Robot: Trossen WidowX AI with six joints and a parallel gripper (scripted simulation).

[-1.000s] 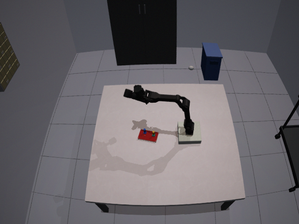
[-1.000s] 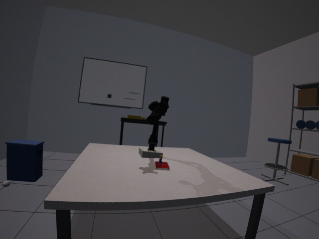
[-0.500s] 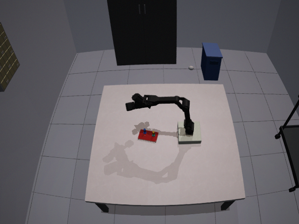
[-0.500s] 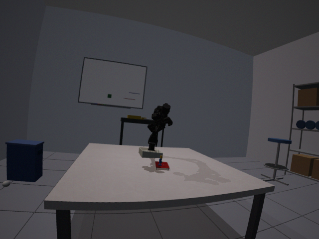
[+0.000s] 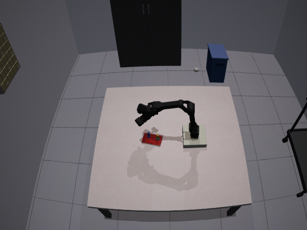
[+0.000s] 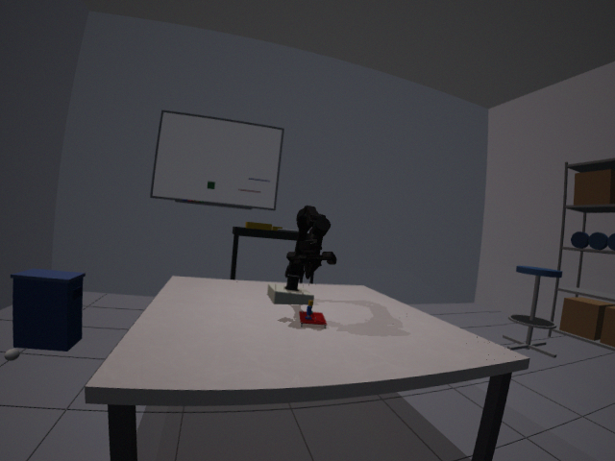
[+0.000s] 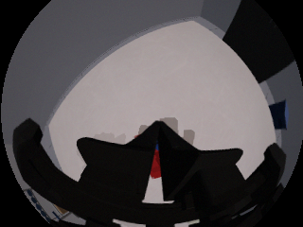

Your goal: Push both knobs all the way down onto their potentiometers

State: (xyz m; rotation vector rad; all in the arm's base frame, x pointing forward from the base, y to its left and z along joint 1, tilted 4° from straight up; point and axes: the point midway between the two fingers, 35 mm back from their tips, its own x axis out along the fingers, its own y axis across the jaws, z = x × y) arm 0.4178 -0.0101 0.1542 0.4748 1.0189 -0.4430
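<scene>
Right now my gripper tip is 13 cm past the yellow knob, 13 cm above it and 5 cm to the right of it. Also, from my gripper tip: blue knob 14 cm below, 5 cm behind, 3 cm to the left.
</scene>
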